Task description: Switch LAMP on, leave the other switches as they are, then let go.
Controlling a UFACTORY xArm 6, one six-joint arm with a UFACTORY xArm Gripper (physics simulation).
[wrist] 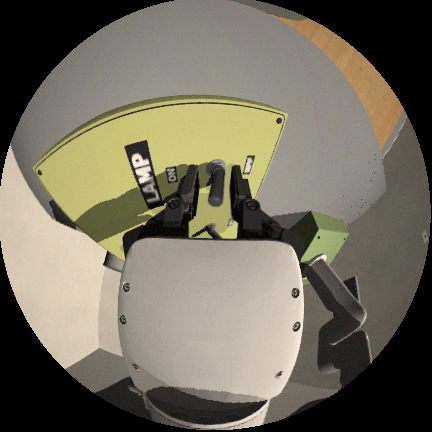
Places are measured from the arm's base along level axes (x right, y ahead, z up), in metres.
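Where they show: gripper, fingertip midpoint: [214, 175]; arm's base, link origin: [312, 265].
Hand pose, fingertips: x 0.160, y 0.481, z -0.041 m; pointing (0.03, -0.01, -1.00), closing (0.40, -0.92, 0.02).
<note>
Each offset is from my fingertips to the top centre of the thing. "pt": to the spot under its first point. Level surfaces: height alone.
A yellow-green panel [215, 125] with a LAMP label @[dx -0.021, dy +0.063, dz +0.013 m] [144, 173] shows in the wrist view. The black LAMP lever @[pt dx +0.007, dy +0.001, dz +0.025 m] [216, 187] rises from a round grey collar, between a small ON label @[pt dx -0.013, dy +0.040, dz +0.002 m] [171, 174] on the left and a small, blurred label @[pt dx +0.013, dy -0.038, dz -0.026 m] [248, 165] on the right. My gripper [214, 175] is partly open, one finger on each side of the lever, with visible gaps to both; nothing is gripped. Which way the lever leans is hard to tell from this angle. A second, smaller-looking lever @[pt dx -0.104, dy -0.047, dz -0.001 m] [214, 231] shows below it, partly hidden by the gripper body.
The panel lies on a grey surface @[dz -0.097 m] [200, 60]. A green box [327, 235] with a grey bent handle [336, 290] stands to the right of the gripper. A wooden floor area [350, 65] shows at the upper right. A pale surface [45, 270] is at the left.
</note>
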